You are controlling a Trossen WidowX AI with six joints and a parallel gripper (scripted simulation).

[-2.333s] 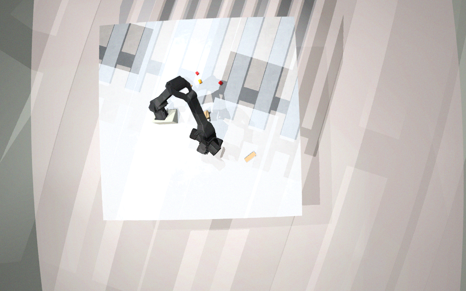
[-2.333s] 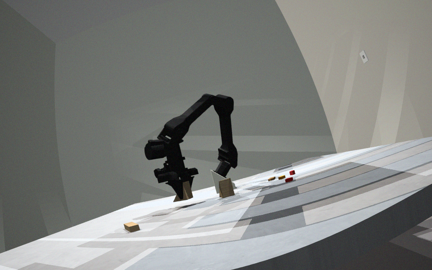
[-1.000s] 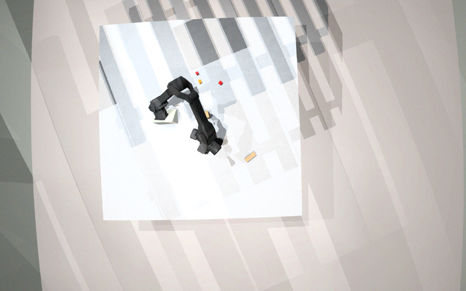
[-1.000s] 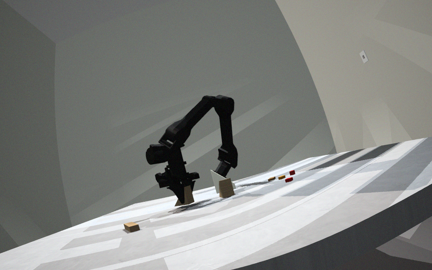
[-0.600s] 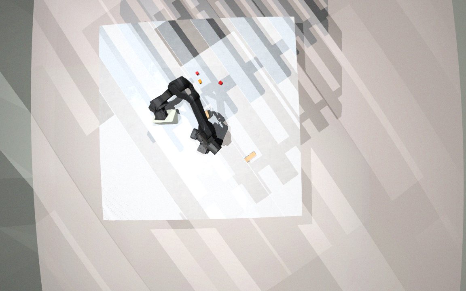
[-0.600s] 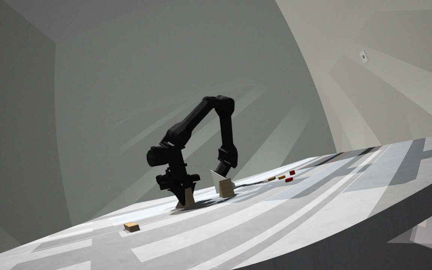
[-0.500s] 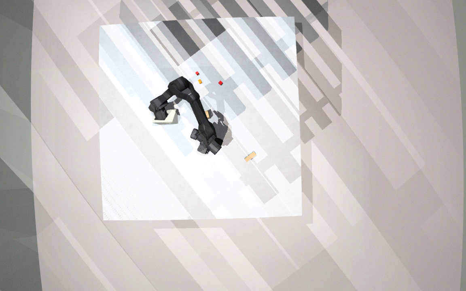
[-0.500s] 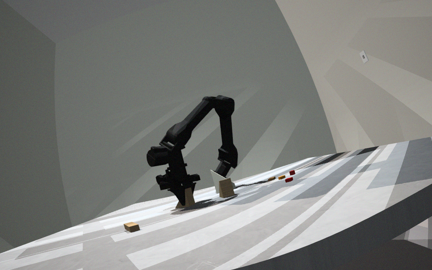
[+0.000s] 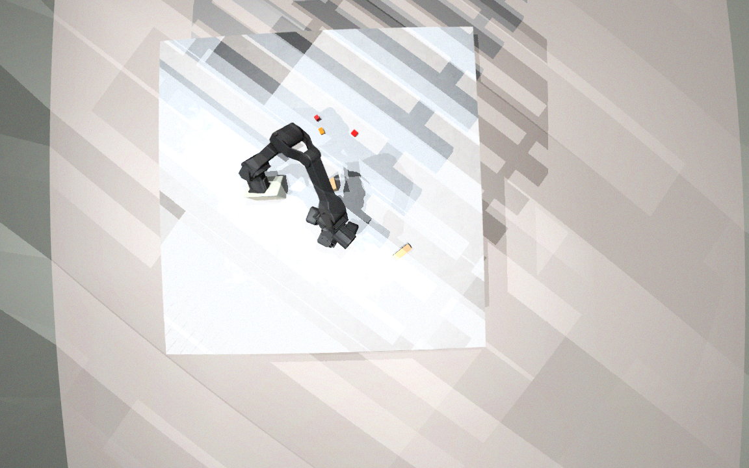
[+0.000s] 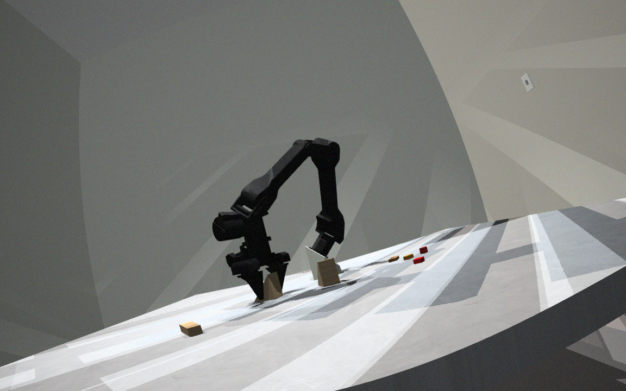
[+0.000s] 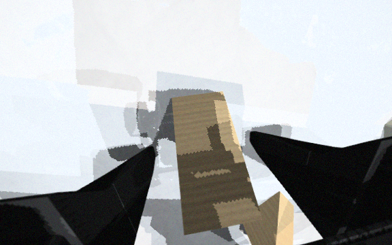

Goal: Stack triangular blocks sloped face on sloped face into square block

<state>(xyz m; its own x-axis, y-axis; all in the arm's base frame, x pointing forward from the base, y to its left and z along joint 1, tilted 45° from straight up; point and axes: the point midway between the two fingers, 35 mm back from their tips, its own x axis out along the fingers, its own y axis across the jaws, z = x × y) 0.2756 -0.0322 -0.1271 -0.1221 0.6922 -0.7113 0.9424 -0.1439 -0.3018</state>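
My gripper tip is 1 cm below the tan wooden triangular block. Round my gripper tip: orange piece (8 cm behind, 36 cm to the left); then low tan block (27 cm ahead, 9 cm to the right).
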